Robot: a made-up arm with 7 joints.
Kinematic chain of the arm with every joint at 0, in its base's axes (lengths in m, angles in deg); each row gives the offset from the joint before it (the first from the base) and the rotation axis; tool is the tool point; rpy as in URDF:
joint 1: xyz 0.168 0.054 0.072 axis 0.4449 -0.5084 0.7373
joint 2: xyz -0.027 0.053 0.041 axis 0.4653 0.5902 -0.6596
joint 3: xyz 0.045 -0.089 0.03 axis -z
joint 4: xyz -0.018 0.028 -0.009 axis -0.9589 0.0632 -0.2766
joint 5: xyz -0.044 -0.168 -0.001 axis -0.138 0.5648 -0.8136
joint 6: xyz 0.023 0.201 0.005 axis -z
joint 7: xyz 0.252 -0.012 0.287 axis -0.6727 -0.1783 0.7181
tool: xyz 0.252 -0.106 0.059 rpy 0 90 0
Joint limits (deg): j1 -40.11..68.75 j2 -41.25..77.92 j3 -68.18..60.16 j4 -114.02..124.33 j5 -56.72..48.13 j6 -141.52..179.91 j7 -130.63..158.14
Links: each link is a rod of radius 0.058 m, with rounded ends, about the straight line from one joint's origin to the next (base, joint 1, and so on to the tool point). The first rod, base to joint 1, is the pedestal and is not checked.
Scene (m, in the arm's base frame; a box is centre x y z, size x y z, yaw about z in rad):
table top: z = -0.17
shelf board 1: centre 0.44 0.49 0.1 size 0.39 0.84 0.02 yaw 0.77
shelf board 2: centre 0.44 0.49 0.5 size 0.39 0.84 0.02 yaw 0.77
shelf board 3: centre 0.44 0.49 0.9 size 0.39 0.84 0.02 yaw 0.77
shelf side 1: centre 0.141 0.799 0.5 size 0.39 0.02 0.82 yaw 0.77
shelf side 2: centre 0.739 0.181 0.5 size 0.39 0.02 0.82 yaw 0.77
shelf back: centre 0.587 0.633 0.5 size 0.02 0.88 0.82 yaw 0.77
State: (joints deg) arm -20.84 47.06 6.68 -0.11 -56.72 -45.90 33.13
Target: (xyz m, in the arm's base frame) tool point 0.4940 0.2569 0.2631
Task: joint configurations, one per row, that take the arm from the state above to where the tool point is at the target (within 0.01 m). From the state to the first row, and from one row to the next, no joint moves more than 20 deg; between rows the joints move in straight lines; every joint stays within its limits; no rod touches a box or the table.
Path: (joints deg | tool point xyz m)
1: -9.59 41.52 -0.77 2.11 -56.04 -38.65 15.18 | 0.3336 0.2704 0.7194
2: 1.66 35.99 -8.22 4.33 -55.35 -31.40 -2.78 | 0.2644 0.1932 0.6999
3: 4.32 40.65 -10.90 5.82 -52.24 -23.61 15.10 | 0.2940 0.1558 0.7154
4: 6.99 45.31 -13.58 7.32 -49.14 -15.83 32.98 | 0.3182 0.1262 0.7121
5: 9.66 49.97 -16.25 8.82 -46.03 -8.04 50.86 | 0.3379 0.1057 0.6904
6: 12.33 54.62 -18.93 10.31 -42.92 -0.25 68.74 | 0.3526 0.0938 0.6509
7: 14.99 59.28 -21.61 11.81 -39.81 7.53 86.62 | 0.3612 0.0886 0.5948
8: 17.66 63.94 -24.29 13.30 -36.70 15.32 104.50 | 0.3615 0.0864 0.5240
9: 20.33 68.60 -26.96 14.80 -33.59 23.11 122.38 | 0.3510 0.0836 0.4419
10: 23.00 73.26 -29.64 16.30 -30.48 30.89 140.26 | 0.3276 0.0759 0.3530
11: 25.67 77.92 -32.32 17.79 -27.37 38.68 158.14 | 0.2903 0.0594 0.2631
12: 14.83 71.27 -21.06 17.82 -24.60 18.87 149.06 | 0.3484 0.1360 0.2939
13: 4.00 64.62 -9.79 17.84 -21.83 -0.95 139.97 | 0.4180 0.2055 0.2926
14: -6.83 57.97 1.47 17.86 -19.06 -20.76 130.89 | 0.4940 0.2569 0.2632

